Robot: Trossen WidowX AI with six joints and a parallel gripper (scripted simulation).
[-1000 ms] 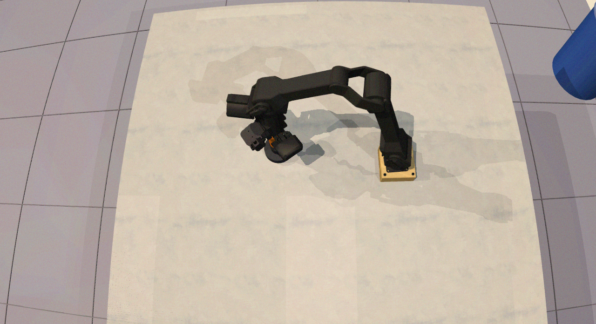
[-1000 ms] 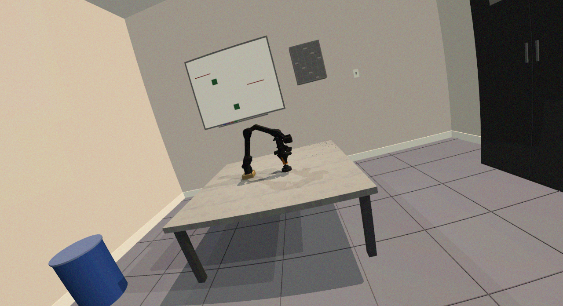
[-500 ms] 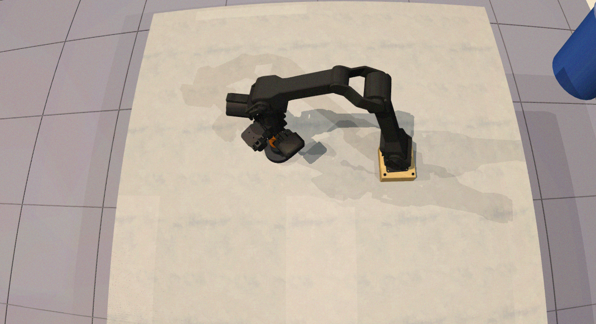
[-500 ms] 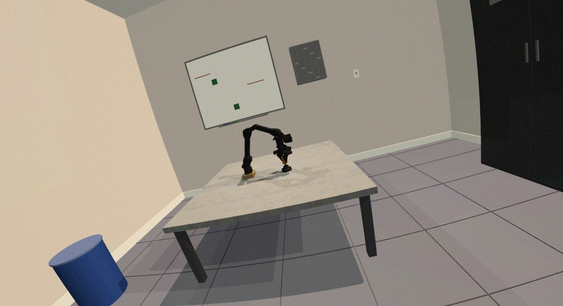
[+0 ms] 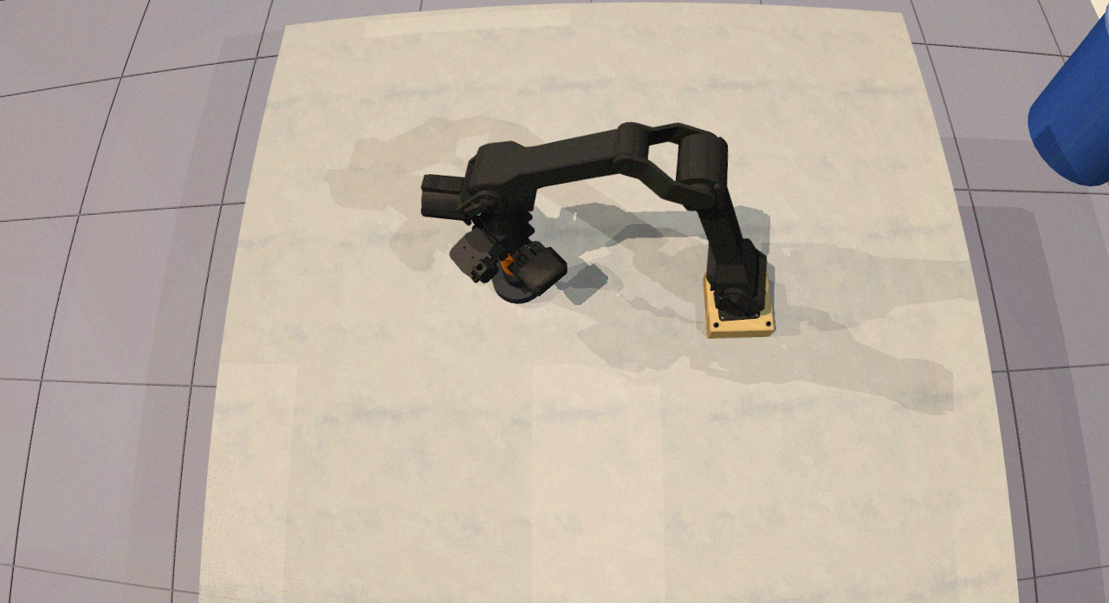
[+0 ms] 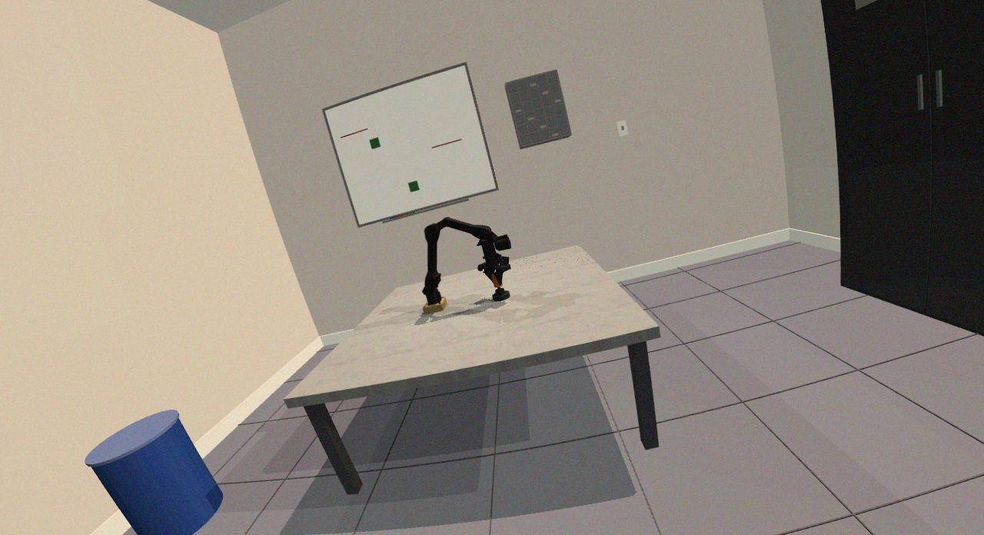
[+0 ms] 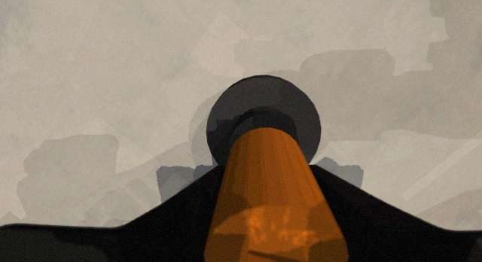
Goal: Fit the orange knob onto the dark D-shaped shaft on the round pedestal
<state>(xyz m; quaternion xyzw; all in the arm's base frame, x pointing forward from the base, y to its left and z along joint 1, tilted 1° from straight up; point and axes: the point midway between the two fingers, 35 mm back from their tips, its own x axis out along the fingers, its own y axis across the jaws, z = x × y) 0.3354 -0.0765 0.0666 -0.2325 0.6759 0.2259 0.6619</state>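
The orange knob lies 2 cm above my gripper tip. Round my gripper tip: dark round pedestal: 4 cm below.
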